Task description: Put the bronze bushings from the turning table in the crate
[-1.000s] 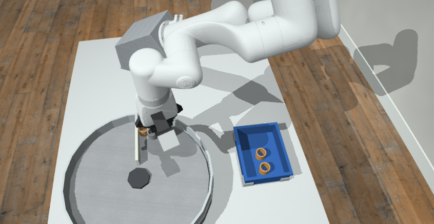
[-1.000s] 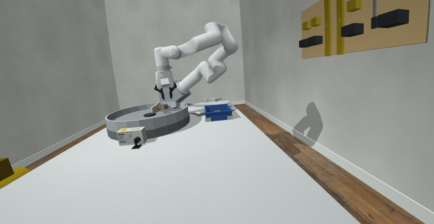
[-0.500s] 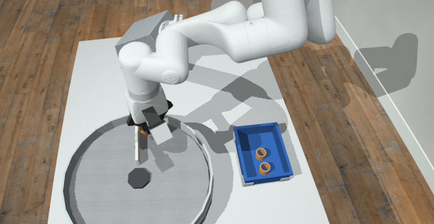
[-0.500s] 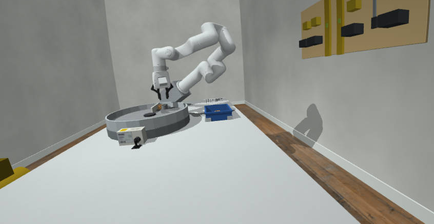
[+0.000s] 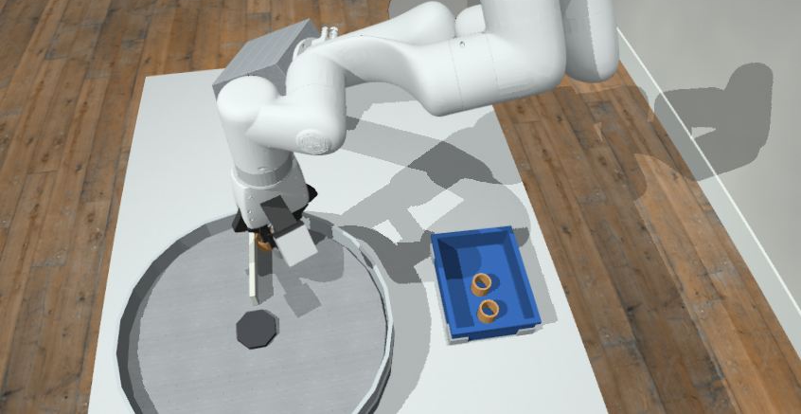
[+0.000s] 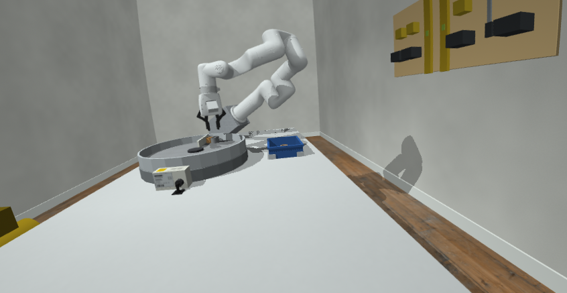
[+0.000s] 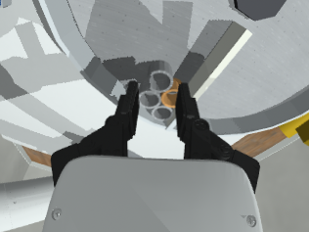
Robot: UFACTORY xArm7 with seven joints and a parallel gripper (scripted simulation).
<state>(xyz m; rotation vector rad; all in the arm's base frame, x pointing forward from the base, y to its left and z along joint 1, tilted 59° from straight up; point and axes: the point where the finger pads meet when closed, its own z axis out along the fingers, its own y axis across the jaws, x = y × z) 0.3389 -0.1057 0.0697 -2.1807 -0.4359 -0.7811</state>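
My hand is 14 cm short of the turning table, 8 cm above it and 3 cm to the left of it. Also, from my hand: blue crate (33 cm to the left, 11 cm below, 1 cm ahead).
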